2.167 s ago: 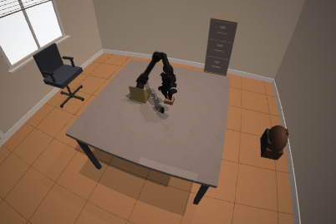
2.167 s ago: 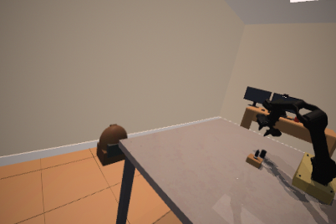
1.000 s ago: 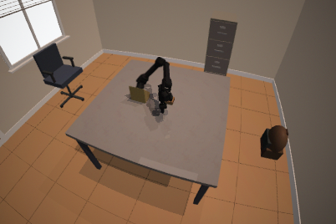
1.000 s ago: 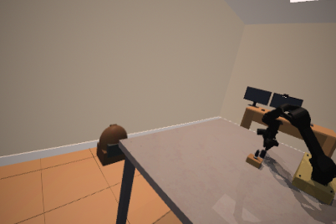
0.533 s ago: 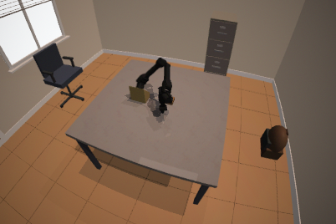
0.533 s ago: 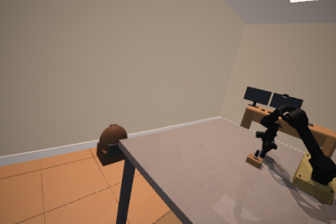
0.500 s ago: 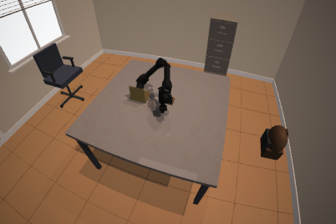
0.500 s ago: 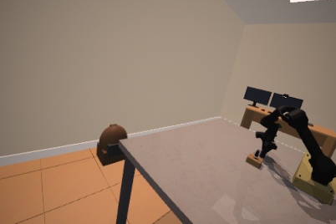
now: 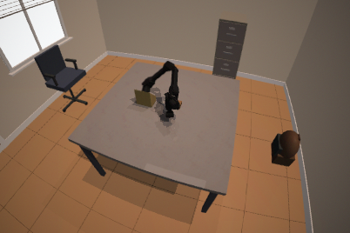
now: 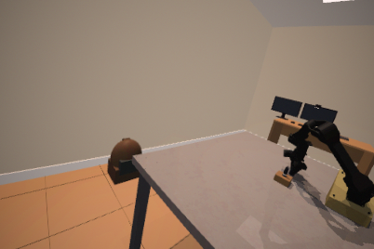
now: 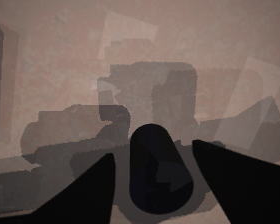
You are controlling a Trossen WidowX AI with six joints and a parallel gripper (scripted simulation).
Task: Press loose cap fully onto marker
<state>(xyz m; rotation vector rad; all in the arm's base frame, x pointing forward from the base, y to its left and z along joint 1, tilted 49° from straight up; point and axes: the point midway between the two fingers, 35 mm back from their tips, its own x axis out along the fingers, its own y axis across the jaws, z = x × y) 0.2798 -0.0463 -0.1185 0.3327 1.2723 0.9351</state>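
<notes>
The dark cap lies 10 mm above my gripper tip. The rest, counted from my gripper tip: holder block 20 mm ahead, 150 mm to the left.
</notes>
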